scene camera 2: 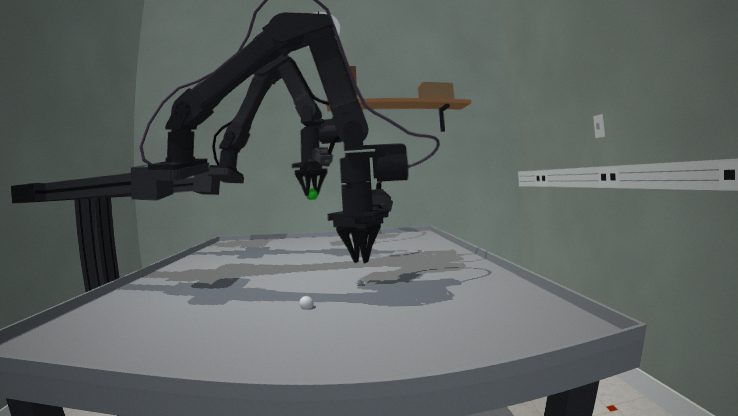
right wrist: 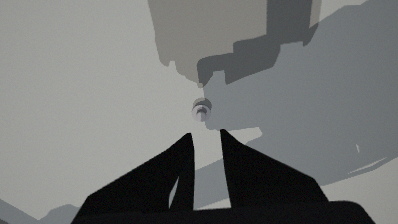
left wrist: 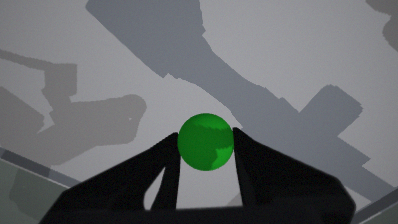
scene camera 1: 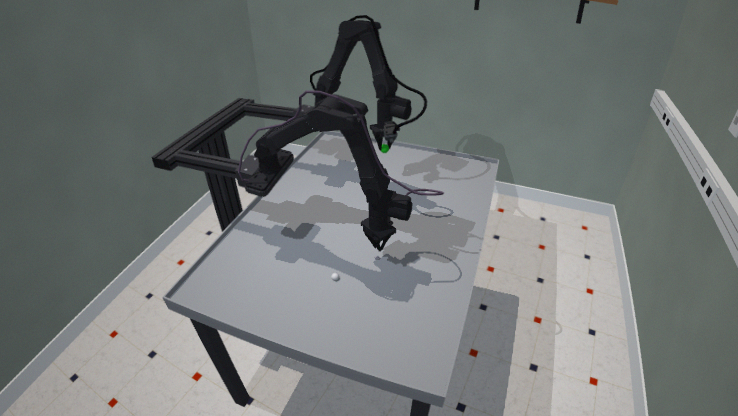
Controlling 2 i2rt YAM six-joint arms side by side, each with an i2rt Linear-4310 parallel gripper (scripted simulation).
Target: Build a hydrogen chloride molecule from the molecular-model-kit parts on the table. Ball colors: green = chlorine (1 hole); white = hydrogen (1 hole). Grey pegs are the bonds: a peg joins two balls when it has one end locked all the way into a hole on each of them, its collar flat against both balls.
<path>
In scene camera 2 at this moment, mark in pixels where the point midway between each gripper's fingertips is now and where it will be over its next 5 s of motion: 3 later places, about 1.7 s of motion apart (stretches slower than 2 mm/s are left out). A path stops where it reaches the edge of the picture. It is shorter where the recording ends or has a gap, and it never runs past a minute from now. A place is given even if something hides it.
The left gripper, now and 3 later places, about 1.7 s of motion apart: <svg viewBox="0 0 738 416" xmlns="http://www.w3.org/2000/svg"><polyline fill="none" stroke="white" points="312,195 315,205 323,188 331,189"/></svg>
The right gripper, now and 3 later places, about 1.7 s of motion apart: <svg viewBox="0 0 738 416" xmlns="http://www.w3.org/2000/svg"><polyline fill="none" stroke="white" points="361,262 362,281 359,259 358,241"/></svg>
</path>
